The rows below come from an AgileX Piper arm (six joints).
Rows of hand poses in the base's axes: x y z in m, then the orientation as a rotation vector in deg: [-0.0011 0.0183 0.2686 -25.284 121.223 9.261]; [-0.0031 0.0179 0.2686 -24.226 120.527 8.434]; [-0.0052 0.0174 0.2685 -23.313 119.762 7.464]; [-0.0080 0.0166 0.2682 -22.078 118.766 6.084]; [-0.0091 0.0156 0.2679 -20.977 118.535 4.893]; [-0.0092 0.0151 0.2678 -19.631 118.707 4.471]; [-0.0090 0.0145 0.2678 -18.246 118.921 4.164]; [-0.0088 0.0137 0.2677 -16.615 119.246 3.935]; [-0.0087 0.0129 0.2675 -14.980 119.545 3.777]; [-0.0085 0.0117 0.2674 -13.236 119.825 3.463]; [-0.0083 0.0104 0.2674 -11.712 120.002 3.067]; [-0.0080 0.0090 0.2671 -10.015 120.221 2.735]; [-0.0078 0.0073 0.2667 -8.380 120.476 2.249]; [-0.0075 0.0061 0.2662 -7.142 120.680 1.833]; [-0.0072 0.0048 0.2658 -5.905 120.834 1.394]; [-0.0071 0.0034 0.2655 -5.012 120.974 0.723]
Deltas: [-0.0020 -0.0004 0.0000 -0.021 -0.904 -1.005]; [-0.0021 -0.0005 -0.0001 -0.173 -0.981 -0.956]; [-0.0028 -0.0008 -0.0003 -0.293 -1.289 -1.333]; [-0.0011 -0.0010 -0.0003 -0.332 -0.489 -1.245]; [-0.0001 -0.0005 -0.0001 0.257 0.014 -1.146]; [0.0002 -0.0006 0.0000 0.348 0.079 -1.130]; [0.0002 -0.0008 -0.0001 0.492 0.194 -1.282]; [0.0001 -0.0008 -0.0002 0.545 0.190 -1.253]; [0.0002 -0.0012 -0.0001 0.480 0.164 -1.392]; [0.0002 -0.0013 0.0000 0.337 0.077 -1.261]; [0.0003 -0.0014 -0.0003 0.450 0.131 -1.360]; [0.0002 -0.0017 -0.0004 0.310 0.172 -1.380]; [0.0003 -0.0012 -0.0005 0.199 0.148 -1.064]; [0.0003 -0.0013 -0.0004 0.184 0.106 -1.070]; [0.0001 -0.0014 -0.0003 -0.122 0.096 -0.916]
